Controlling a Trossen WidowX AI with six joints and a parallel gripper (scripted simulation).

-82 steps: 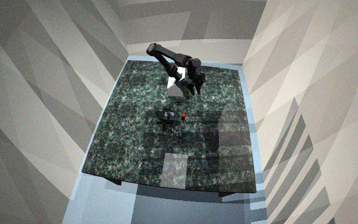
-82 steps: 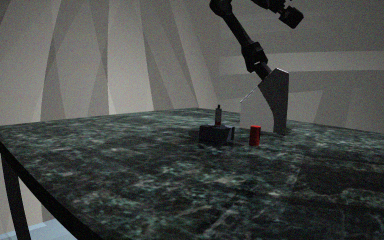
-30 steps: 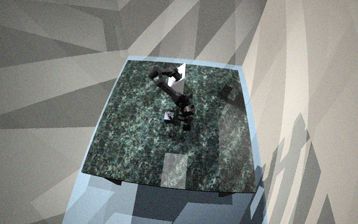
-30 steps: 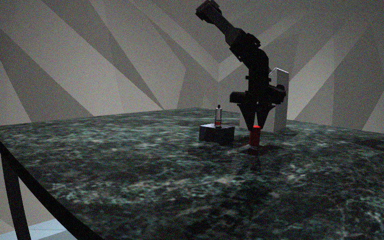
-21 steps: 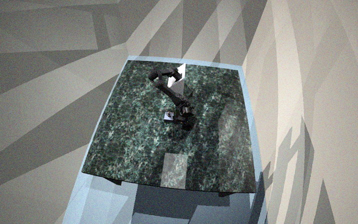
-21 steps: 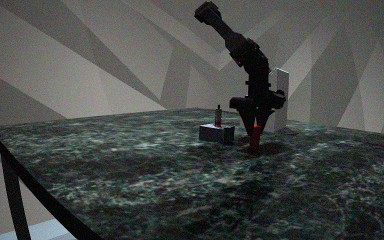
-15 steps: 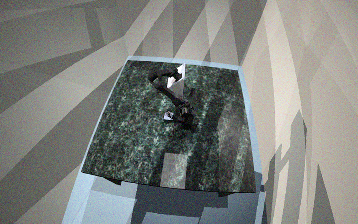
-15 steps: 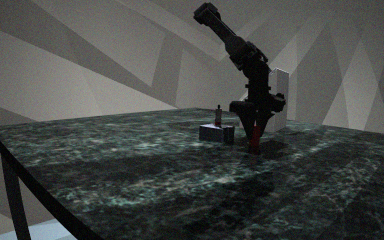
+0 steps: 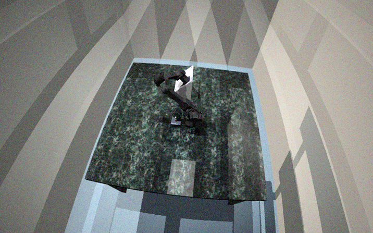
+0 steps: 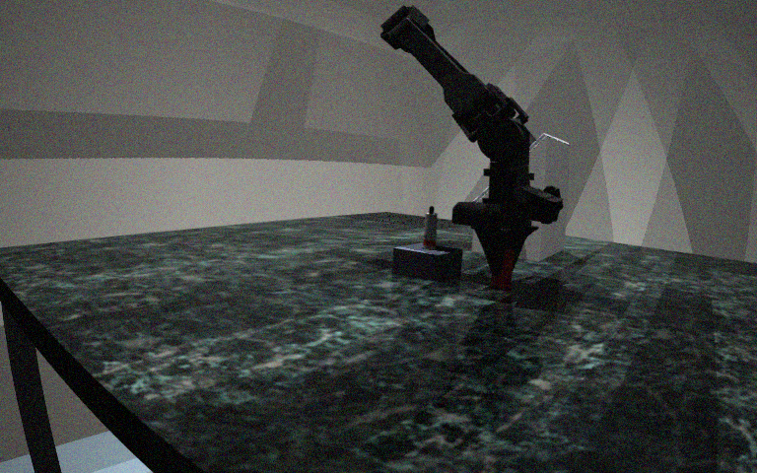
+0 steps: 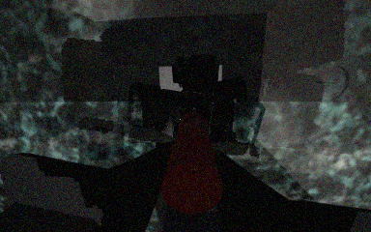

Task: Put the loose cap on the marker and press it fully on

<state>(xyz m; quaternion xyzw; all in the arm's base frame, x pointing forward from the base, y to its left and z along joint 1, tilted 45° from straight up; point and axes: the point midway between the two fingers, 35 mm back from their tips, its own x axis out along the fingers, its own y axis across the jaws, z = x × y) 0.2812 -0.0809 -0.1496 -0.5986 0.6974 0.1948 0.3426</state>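
The dark holder block is 12 cm to the right of my gripper tip. Also, from my gripper tip: red cap: 1 cm above.
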